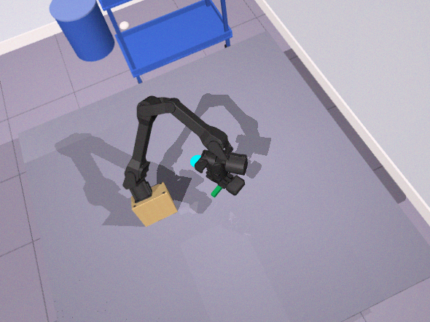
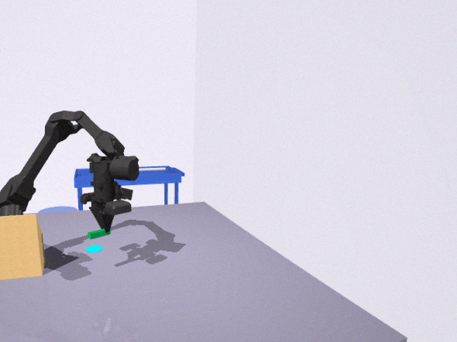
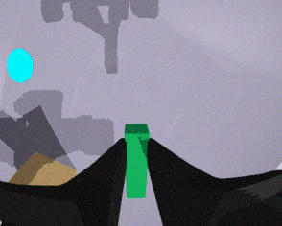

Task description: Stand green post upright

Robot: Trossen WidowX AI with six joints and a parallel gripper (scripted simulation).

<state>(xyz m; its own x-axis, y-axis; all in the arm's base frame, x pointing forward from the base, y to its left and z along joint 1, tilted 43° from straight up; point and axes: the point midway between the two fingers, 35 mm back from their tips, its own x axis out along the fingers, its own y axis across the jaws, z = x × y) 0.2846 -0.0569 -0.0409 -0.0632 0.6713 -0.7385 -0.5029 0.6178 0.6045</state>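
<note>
Right now my gripper tip is 4 cm past the cyan circle, 21 cm to the right of it and 13 cm above it. Also, from my gripper tip: green post (2 cm behind, 1 cm to the right).
</note>
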